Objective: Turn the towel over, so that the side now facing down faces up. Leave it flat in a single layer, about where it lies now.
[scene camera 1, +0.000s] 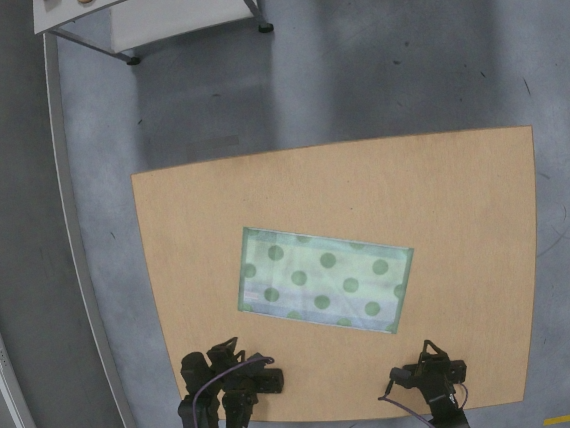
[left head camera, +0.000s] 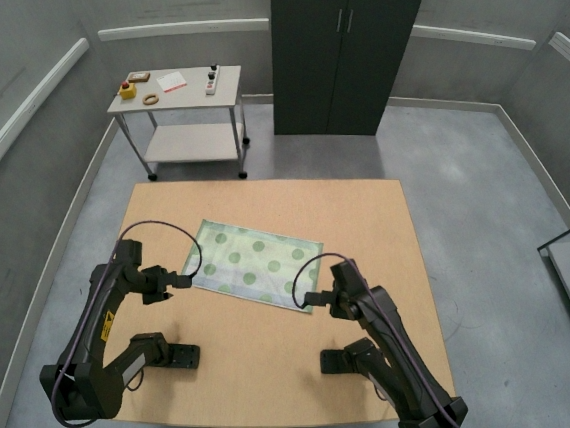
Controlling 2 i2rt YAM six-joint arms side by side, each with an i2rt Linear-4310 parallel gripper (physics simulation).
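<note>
The towel (left head camera: 257,265) (scene camera 1: 325,280) lies flat on the table, a slightly turned rectangle with its spotted side up. It shows green dots on pale green, a bluish band along the near edge and a small pale label near its left end in the scene view. Faint creases cross it. My left gripper (left head camera: 167,296) (scene camera 1: 238,348) is partly open and empty, in front of the towel's near left corner. My right gripper (left head camera: 338,311) (scene camera 1: 436,349) is partly open and empty, in front and to the right of the near right corner. Its fingertips are mostly hidden in the head view.
The wooden table (left head camera: 280,200) (scene camera 1: 340,185) carries both arms at its near side. Behind it stand a wheeled cart (left head camera: 175,106) with small items on top and a dark cabinet (left head camera: 340,65). Thin cables loop from both wrists; in the head view they cross in front of the towel's ends.
</note>
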